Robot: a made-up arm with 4 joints. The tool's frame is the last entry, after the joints. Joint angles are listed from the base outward. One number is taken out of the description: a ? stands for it. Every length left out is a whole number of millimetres.
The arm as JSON. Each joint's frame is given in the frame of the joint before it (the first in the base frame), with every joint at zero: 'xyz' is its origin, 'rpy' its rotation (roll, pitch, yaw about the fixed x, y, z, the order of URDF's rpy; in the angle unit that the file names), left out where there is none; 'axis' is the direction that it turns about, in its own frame. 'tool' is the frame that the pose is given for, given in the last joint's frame.
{
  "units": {
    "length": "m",
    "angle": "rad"
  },
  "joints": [
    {
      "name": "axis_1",
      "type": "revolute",
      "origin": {
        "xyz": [
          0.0,
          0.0,
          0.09
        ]
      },
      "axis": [
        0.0,
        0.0,
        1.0
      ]
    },
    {
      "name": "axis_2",
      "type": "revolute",
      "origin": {
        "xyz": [
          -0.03,
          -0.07,
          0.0
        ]
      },
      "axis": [
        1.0,
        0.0,
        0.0
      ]
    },
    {
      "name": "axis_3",
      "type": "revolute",
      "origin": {
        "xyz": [
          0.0,
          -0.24,
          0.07
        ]
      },
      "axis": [
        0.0,
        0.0,
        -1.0
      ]
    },
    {
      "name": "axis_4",
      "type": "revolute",
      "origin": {
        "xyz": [
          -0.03,
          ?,
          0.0
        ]
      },
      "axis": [
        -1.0,
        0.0,
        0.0
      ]
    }
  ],
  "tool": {
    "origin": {
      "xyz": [
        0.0,
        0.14,
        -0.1
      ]
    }
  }
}
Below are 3 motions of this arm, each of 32 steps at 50 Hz.
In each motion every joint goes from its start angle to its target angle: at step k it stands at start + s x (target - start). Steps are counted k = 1, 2, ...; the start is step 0. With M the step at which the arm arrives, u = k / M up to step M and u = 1 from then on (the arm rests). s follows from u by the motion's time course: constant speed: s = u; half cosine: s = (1 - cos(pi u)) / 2; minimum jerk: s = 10 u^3 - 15 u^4 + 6 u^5.
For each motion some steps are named. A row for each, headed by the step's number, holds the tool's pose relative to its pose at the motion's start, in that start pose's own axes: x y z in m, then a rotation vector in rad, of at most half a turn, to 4 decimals.
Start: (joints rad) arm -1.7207 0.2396 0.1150 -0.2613
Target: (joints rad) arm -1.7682 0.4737 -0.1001 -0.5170
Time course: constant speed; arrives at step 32
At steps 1, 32:
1: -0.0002 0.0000 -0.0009 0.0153 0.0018 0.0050
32: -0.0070 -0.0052 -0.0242 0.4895 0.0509 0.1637

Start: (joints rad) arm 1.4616 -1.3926 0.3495 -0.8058
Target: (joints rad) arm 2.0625 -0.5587 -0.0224 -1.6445
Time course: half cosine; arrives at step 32
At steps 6, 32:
6: 0.0055 -0.0153 -0.0001 0.1533 0.0155 0.0458
32: 0.2077 -0.1972 -0.0982 1.6847 0.5711 0.6491

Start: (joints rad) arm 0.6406 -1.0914 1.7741 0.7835
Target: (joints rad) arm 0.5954 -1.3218 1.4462 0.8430
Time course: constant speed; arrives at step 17
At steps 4, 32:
4: 0.0188 -0.0125 0.0043 -0.0145 -0.0902 0.0119
32: 0.0772 -0.0571 0.0333 -0.0921 -0.3855 0.0441

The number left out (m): -0.21
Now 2 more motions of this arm.
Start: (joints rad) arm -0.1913 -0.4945 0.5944 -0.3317
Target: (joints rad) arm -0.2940 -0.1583 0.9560 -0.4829
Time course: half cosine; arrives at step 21
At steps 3, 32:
3: -0.0020 -0.0008 -0.0028 0.0198 0.0034 -0.0249
32: -0.0407 -0.0098 -0.0508 0.3663 0.0592 -0.5239

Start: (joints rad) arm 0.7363 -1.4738 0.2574 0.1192
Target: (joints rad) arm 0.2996 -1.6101 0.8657 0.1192
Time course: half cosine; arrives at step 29
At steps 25, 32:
25: -0.0735 0.0121 0.0920 -0.3310 0.3606 -0.5452
32: -0.0753 0.0137 0.0968 -0.3517 0.3735 -0.5698

